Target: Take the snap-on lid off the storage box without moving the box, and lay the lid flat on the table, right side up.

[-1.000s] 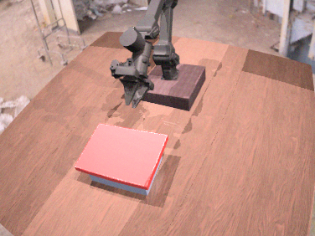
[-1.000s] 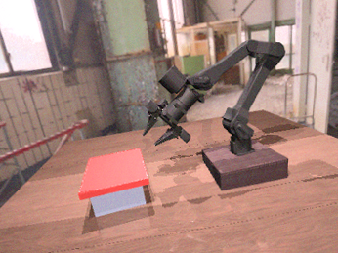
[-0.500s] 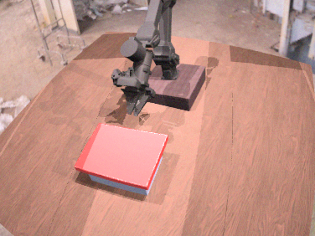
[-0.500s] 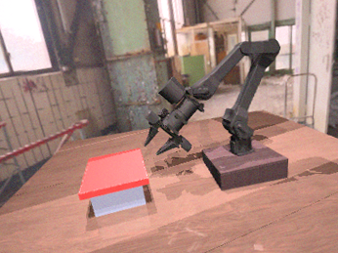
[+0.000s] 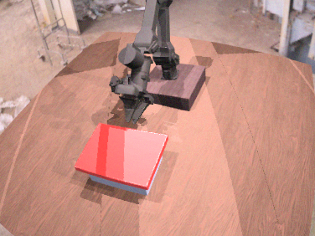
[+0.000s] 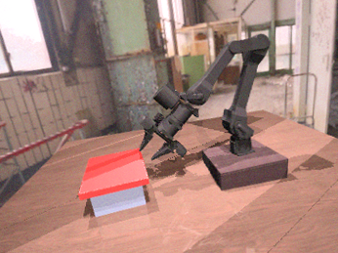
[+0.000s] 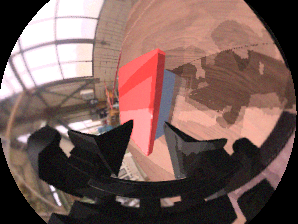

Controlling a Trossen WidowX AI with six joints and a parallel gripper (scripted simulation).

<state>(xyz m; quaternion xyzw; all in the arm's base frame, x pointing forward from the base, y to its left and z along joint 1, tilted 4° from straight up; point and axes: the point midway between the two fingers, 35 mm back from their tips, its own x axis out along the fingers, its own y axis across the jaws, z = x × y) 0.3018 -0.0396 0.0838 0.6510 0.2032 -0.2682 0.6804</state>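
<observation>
Now: the lid 100 mm ahead of my gripper tip, 10 mm to the right of it and 20 mm below it. Round my gripper tip: storage box 100 mm ahead, 10 mm to the right, 60 mm below.
</observation>
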